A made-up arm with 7 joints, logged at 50 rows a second.
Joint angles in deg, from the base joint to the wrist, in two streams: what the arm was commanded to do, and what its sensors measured. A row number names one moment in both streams.
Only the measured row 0 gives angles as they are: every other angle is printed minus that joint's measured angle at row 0.
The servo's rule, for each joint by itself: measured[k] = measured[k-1] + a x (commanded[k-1-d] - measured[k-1]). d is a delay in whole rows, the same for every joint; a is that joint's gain. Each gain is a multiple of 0.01, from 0.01 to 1. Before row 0 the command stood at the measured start. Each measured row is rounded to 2 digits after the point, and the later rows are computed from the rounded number. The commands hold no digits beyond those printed.
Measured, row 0:
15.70, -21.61, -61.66, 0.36, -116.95, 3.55, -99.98
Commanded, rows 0 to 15:
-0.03, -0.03, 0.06, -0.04, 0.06, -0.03, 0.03
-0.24, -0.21, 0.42, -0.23, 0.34, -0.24, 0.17
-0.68, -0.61, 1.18, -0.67, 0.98, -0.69, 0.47
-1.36, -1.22, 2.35, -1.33, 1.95, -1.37, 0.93
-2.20, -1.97, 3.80, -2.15, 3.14, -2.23, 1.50
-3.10, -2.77, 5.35, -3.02, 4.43, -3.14, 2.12
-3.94, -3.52, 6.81, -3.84, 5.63, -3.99, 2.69
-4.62, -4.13, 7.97, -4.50, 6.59, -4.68, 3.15
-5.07, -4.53, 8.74, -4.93, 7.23, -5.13, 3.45
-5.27, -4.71, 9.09, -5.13, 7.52, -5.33, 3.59
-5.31, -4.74, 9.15, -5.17, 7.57, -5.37, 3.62
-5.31, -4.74, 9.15, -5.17, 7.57, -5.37, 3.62
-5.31, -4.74, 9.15, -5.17, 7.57, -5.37, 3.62
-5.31, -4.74, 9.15, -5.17, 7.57, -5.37, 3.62
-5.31, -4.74, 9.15, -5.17, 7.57, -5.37, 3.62
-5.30, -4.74, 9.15, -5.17, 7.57, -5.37, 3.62
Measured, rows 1 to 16:
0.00, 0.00, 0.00, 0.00, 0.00, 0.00, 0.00
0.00, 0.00, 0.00, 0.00, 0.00, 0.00, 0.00
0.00, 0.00, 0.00, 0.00, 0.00, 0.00, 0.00
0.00, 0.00, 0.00, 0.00, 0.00, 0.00, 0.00
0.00, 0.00, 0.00, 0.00, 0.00, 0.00, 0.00
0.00, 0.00, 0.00, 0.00, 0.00, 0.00, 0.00
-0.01, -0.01, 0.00, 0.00, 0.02, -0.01, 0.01
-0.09, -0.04, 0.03, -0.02, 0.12, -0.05, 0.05
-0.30, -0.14, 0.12, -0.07, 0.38, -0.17, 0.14
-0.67, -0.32, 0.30, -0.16, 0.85, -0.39, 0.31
-1.21, -0.60, 0.58, -0.30, 1.54, -0.72, 0.57
-1.87, -0.97, 0.96, -0.49, 2.41, -1.16, 0.91
-2.59, -1.40, 1.43, -0.72, 3.38, -1.67, 1.30
-3.30, -1.86, 1.95, -0.98, 4.34, -2.21, 1.71
-3.92, -2.31, 2.49, -1.26, 5.21, -2.74, 2.09
-4.39, -2.72, 3.02, -1.53, 5.90, -3.21, 2.42
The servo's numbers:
d 6
a 0.35 0.17 0.08 0.07 0.30 0.18 0.22

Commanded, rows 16 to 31:
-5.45, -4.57, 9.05, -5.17, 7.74, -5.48, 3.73
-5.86, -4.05, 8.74, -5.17, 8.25, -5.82, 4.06
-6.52, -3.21, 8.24, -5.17, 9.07, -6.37, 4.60
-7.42, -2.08, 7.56, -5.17, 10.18, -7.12, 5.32
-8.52, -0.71, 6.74, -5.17, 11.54, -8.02, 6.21
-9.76, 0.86, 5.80, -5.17, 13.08, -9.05, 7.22
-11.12, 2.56, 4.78, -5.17, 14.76, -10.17, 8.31
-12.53, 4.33, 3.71, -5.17, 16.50, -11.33, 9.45
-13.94, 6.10, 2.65, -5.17, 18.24, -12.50, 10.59
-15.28, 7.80, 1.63, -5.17, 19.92, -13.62, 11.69
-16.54, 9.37, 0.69, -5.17, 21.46, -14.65, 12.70
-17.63, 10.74, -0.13, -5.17, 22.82, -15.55, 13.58
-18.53, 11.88, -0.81, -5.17, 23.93, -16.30, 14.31
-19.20, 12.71, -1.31, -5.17, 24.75, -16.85, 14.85
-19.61, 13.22, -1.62, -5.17, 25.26, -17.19, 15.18
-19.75, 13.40, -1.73, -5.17, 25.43, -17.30, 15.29
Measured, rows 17 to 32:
-4.71, -3.06, 3.51, -1.78, 6.40, -3.60, 2.68
-4.92, -3.35, 3.96, -2.02, 6.75, -3.92, 2.89
-5.06, -3.59, 4.38, -2.24, 7.00, -4.18, 3.05
-5.15, -3.79, 4.76, -2.45, 7.17, -4.39, 3.18
-5.21, -3.95, 5.11, -2.64, 7.29, -4.57, 3.28
-5.24, -4.08, 5.43, -2.82, 7.37, -4.71, 3.35
-5.31, -4.16, 5.72, -2.98, 7.48, -4.85, 3.43
-5.50, -4.14, 5.96, -3.13, 7.71, -5.02, 3.57
-5.86, -3.98, 6.14, -3.27, 8.12, -5.26, 3.80
-6.41, -3.66, 6.25, -3.40, 8.74, -5.59, 4.13
-7.15, -3.16, 6.29, -3.52, 9.58, -6.03, 4.59
-8.06, -2.48, 6.25, -3.64, 10.63, -6.57, 5.17
-9.13, -1.62, 6.13, -3.75, 11.87, -7.22, 5.86
-10.32, -0.61, 5.94, -3.85, 13.26, -7.96, 6.65
-11.59, 0.53, 5.68, -3.94, 14.75, -8.78, 7.52
-12.88, 1.77, 5.36, -4.03, 16.30, -9.65, 8.44

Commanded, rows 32 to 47:
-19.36, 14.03, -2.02, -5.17, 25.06, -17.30, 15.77
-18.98, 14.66, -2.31, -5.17, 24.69, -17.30, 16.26
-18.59, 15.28, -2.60, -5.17, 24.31, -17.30, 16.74
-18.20, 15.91, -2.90, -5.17, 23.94, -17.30, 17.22
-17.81, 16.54, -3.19, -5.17, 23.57, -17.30, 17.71
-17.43, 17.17, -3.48, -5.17, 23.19, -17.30, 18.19
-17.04, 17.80, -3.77, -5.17, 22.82, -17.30, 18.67
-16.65, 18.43, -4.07, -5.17, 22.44, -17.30, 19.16
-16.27, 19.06, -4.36, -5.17, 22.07, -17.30, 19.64
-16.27, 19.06, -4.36, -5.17, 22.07, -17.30, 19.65
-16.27, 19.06, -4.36, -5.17, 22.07, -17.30, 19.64
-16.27, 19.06, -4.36, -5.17, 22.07, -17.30, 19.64
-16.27, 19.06, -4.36, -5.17, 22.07, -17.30, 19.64
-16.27, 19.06, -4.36, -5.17, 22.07, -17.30, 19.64
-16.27, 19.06, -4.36, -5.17, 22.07, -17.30, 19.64
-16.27, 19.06, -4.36, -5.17, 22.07, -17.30, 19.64
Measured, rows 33 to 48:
-14.16, 3.06, 4.99, -4.11, 17.85, -10.55, 9.38
-15.37, 4.37, 4.58, -4.18, 19.34, -11.45, 10.30
-16.48, 5.65, 4.15, -4.25, 20.72, -12.32, 11.18
-17.43, 6.85, 3.71, -4.31, 21.93, -13.14, 11.99
-18.19, 7.93, 3.28, -4.37, 22.93, -13.87, 12.69
-18.74, 8.86, 2.88, -4.43, 23.68, -14.49, 13.26
-18.96, 9.74, 2.49, -4.48, 24.09, -15.00, 13.81
-18.97, 10.58, 2.11, -4.53, 24.27, -15.41, 14.35
-18.84, 11.38, 1.73, -4.57, 24.28, -15.75, 14.88
-18.62, 12.15, 1.36, -4.61, 24.18, -16.03, 15.39
-18.34, 12.90, 1.00, -4.65, 24.00, -16.26, 15.90
-18.02, 13.63, 0.64, -4.69, 23.76, -16.45, 16.40
-17.68, 14.34, 0.29, -4.72, 23.48, -16.60, 16.90
-17.32, 15.04, -0.06, -4.75, 23.17, -16.73, 17.40
-16.95, 15.72, -0.40, -4.78, 22.84, -16.83, 17.89
-16.71, 16.29, -0.72, -4.81, 22.61, -16.91, 18.28

